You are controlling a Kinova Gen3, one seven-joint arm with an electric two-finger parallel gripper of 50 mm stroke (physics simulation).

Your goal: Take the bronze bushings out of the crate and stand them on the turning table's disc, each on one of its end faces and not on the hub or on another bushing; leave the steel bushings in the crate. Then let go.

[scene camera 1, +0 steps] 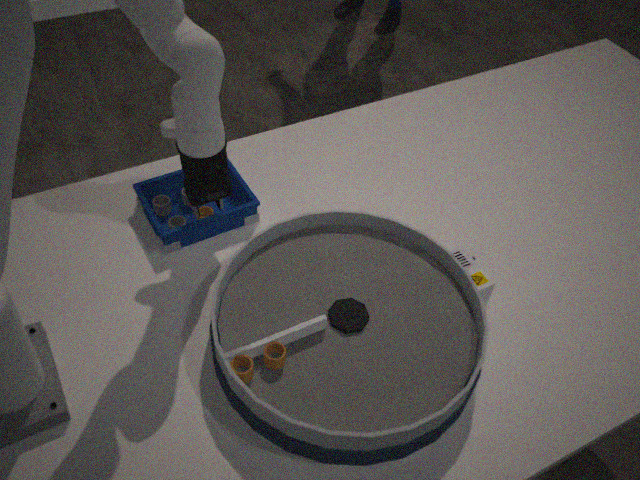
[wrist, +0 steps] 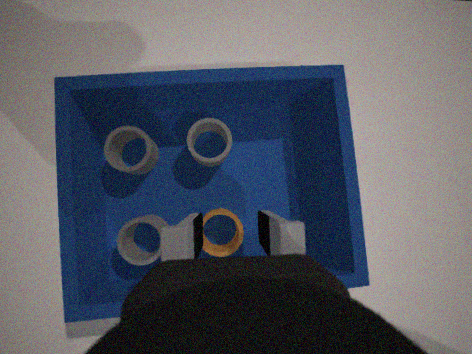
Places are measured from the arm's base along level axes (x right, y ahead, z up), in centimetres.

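Pixels of known places: gripper, between the fingertips: [scene camera 1: 207, 209] [wrist: 230, 227]; arm's base, origin of its link: [scene camera 1: 9, 383].
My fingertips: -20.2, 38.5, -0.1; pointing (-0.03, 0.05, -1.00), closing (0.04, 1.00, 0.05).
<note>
Ahead of a thing's pixels: the offset from my fingertips to its top centre, as dx, dy, dz. "spot": to the spot under its first point.
My gripper [scene camera 1: 209, 208] [wrist: 230, 227] is open, pointing down over the crate @[-3.0, -0.9, +1.9] [scene camera 1: 217, 222] [wrist: 350, 175]. A bronze bushing @[+0.3, -0.7, -0.1] [scene camera 1: 205, 210] [wrist: 221, 250] stands upright in the crate and shows between the fingers, nearer the left finger in the wrist view. Three grey steel bushings are also in the crate: one @[+0.4, -6.1, -0.1] [scene camera 1: 177, 223] [wrist: 125, 240] beside the left finger, one @[-6.0, -6.7, -0.1] [scene camera 1: 161, 205] [wrist: 112, 155] at upper left in the wrist view, and one @[-6.2, -1.0, -0.1] [wrist: 192, 145] to its right. Two bronze bushings @[+35.5, -4.4, +4.7] [scene camera 1: 275, 361] @[+35.3, -9.5, +4.7] [scene camera 1: 244, 373] stand upright on the turning table's disc @[+33.9, +9.3, +2.9] [scene camera 1: 392, 361].
A black hub @[+33.9, +9.3, +2.9] [scene camera 1: 348, 316] is at the disc's centre. A pale bar @[spot: +34.0, -0.4, +4.4] [scene camera 1: 294, 333] runs from near the hub to the raised grey rim @[spot: +52.5, -0.4, +4.1] [scene camera 1: 361, 439]; the two bronze bushings stand close along it, one at the rim. A white box with a yellow label @[spot: +37.7, +32.7, +2.7] [scene camera 1: 479, 278] is beside the turning table.
</note>
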